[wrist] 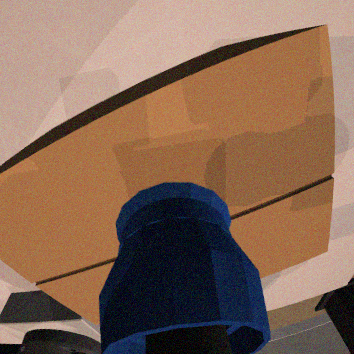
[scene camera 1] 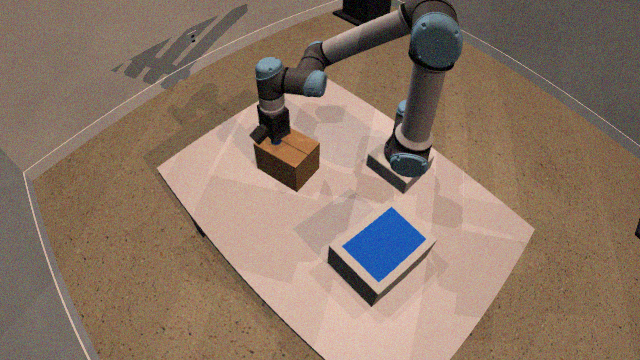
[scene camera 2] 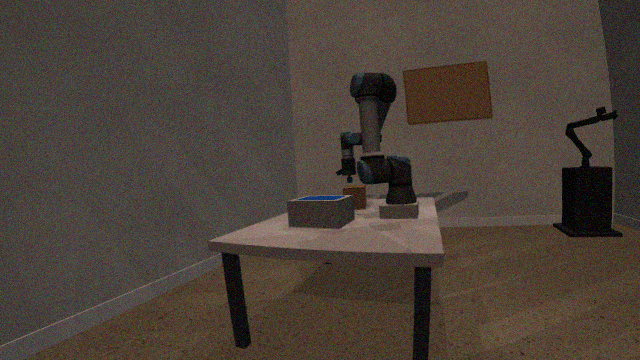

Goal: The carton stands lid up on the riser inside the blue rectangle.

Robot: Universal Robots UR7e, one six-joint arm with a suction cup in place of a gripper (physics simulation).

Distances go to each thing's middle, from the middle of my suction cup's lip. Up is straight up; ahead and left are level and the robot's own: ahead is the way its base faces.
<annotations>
The brown carton (scene camera 1: 292, 162) is 30 mm behind my suction cup, 10 mm to the left of it and 100 mm below it.
</annotations>
